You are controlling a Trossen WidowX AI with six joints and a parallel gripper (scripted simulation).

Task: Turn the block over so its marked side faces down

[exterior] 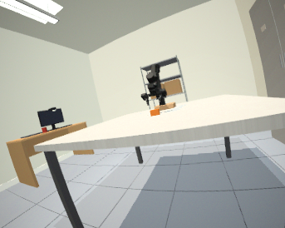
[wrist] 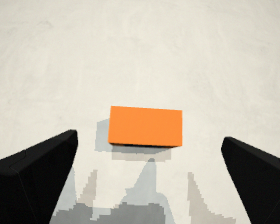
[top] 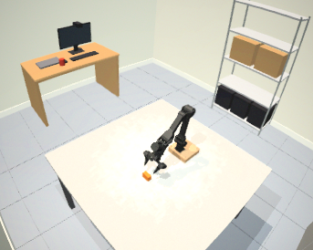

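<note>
My gripper tip is now 60 mm above the block and 10 mm short of it.
</note>
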